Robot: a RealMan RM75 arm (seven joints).
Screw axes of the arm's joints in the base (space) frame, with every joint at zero. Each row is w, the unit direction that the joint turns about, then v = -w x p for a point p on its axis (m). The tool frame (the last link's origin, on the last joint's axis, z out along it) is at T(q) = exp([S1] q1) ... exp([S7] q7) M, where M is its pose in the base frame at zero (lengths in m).
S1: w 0 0 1 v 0.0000 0.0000 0.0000
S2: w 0 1 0 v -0.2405 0.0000 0.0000
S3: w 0 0 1 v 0.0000 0.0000 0.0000
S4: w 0 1 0 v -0.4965 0.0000 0.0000
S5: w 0 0 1 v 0.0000 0.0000 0.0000
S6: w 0 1 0 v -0.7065 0.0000 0.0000
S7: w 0 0 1 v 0.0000 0.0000 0.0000
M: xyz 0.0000 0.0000 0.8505 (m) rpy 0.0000 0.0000 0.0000 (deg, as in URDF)
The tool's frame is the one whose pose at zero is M.
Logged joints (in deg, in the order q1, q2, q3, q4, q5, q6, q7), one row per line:
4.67, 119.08, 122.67, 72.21, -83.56, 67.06, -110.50
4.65, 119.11, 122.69, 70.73, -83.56, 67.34, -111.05
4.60, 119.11, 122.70, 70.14, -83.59, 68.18, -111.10
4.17, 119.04, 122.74, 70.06, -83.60, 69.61, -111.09
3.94, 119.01, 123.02, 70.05, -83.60, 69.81, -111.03
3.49, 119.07, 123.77, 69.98, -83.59, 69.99, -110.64
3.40, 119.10, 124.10, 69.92, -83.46, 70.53, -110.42
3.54, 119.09, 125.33, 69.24, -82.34, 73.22, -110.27
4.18, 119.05, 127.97, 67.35, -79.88, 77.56, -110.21
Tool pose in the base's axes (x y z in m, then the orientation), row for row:
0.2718, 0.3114, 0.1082, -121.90, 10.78, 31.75
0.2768, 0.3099, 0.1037, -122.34, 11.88, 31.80
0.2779, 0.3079, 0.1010, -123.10, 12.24, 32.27
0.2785, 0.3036, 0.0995, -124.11, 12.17, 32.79
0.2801, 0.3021, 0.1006, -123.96, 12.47, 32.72
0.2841, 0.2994, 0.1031, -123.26, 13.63, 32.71
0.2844, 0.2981, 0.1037, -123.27, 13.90, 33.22
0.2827, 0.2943, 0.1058, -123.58, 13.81, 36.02
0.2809, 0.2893, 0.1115, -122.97, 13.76, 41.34
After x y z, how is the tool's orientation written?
As a rotation vector, in degrees.
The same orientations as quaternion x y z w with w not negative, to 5 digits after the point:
-0.86073, 0.07612, 0.22418, 0.45066
-0.86221, 0.08373, 0.22412, 0.44649
-0.86486, 0.08599, 0.22672, 0.43957
-0.86855, 0.08517, 0.22947, 0.43095
-0.86791, 0.08731, 0.22909, 0.43200
-0.86473, 0.09562, 0.22948, 0.43639
-0.86428, 0.09746, 0.23291, 0.43506
-0.86323, 0.09647, 0.25161, 0.42688
-0.85587, 0.09577, 0.28772, 0.41897

